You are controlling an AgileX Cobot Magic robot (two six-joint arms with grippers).
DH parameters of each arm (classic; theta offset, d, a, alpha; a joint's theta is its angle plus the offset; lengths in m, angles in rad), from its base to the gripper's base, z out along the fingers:
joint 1: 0 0.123 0 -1.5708
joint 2: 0.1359 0 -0.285 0
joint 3: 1.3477 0 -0.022 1.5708
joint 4: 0 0.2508 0 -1.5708
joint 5: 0 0 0.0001 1.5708
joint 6: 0 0.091 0 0
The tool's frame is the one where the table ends.
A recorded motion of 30 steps. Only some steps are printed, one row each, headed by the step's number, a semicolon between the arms.
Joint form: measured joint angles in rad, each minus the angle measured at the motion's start. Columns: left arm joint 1, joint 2, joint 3, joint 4, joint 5, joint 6; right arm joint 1, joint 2, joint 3, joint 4, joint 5, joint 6.
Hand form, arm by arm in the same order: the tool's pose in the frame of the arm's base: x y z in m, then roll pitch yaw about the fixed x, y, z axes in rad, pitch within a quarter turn. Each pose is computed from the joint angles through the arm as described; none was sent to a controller.
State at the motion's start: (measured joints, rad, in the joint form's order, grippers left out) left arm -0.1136 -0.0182 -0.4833 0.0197 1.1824 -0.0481; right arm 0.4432 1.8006 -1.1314 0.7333 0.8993 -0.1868
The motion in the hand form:
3: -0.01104 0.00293 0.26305 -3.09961 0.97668 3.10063; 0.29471 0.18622 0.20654 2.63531 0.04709 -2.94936
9: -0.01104 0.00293 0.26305 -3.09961 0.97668 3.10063; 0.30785 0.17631 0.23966 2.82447 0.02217 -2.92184
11: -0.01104 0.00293 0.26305 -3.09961 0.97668 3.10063; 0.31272 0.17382 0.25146 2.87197 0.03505 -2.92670
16: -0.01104 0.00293 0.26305 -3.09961 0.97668 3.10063; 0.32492 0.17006 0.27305 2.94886 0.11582 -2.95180
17: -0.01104 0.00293 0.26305 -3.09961 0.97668 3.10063; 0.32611 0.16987 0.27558 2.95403 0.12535 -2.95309
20: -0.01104 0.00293 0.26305 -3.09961 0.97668 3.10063; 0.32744 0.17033 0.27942 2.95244 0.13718 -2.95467
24: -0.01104 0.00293 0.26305 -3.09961 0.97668 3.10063; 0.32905 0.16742 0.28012 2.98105 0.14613 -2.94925
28: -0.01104 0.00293 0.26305 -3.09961 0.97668 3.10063; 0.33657 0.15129 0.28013 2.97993 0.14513 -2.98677
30: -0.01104 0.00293 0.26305 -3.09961 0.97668 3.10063; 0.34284 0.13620 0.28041 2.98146 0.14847 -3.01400
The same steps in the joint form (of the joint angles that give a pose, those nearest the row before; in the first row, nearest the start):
3: 0.0000 0.0000 0.0000 0.0000 0.0000 0.0000; 0.0000 0.0000 -0.0725 -0.1420 0.0698 0.1067
9: 0.0000 0.0000 0.0000 0.0000 0.0000 0.0000; 0.0000 0.0000 -0.2414 -0.4002 0.2580 0.2830
11: 0.0000 0.0000 0.0000 0.0000 0.0000 0.0000; 0.0000 0.0000 -0.2945 -0.4597 0.3005 0.3213
16: 0.0000 0.0000 0.0000 0.0000 0.0000 0.0000; 0.0000 0.0000 -0.3856 -0.5652 0.3192 0.3832
17: 0.0000 0.0000 0.0000 0.0000 0.0000 0.0000; 0.0000 0.0000 -0.3956 -0.5734 0.3208 0.3870
20: 0.0000 0.0000 0.0000 0.0000 0.0000 0.0000; 0.0000 0.0000 -0.4103 -0.5754 0.3233 0.3892
24: 0.0000 0.0000 0.0000 0.0000 0.0000 0.0000; -0.0020 0.0000 -0.4144 -0.6059 0.3255 0.3913
28: 0.0000 0.0000 0.0000 0.0000 0.0000 0.0000; -0.0511 0.0000 -0.4144 -0.6024 0.3278 0.3790
30: 0.0000 0.0000 0.0000 0.0000 0.0000 0.0000; -0.0956 -0.0007 -0.4144 -0.6015 0.3278 0.3614

